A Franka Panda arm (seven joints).
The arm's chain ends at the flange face. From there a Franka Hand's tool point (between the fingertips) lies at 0.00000 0.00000 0.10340 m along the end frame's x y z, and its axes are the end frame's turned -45 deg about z.
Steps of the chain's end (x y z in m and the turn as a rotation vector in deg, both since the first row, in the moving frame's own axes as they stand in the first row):
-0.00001 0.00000 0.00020 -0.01 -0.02 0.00
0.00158 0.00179 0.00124 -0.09 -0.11 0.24
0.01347 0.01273 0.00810 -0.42 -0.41 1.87
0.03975 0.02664 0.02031 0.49 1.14 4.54
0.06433 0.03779 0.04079 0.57 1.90 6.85
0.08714 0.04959 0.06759 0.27 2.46 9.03
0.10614 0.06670 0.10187 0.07 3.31 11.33
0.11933 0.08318 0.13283 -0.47 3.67 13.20
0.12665 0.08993 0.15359 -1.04 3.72 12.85
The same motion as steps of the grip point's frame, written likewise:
-0.00005 -0.00002 0.00020 0.01 -0.02 0.00
-0.00040 0.00236 0.00124 0.01 -0.14 0.24
-0.00054 0.01852 0.00809 -0.01 -0.59 1.87
0.01132 0.04786 0.02029 -0.46 1.15 4.54
0.02181 0.07409 0.04073 -0.94 1.75 6.85
0.02980 0.09974 0.06749 -1.55 1.93 9.03
0.03176 0.12675 0.10170 -2.29 2.39 11.33
0.02900 0.14890 0.13262 -2.93 2.26 13.20
0.02868 0.15955 0.15336 -3.37 1.90 12.85

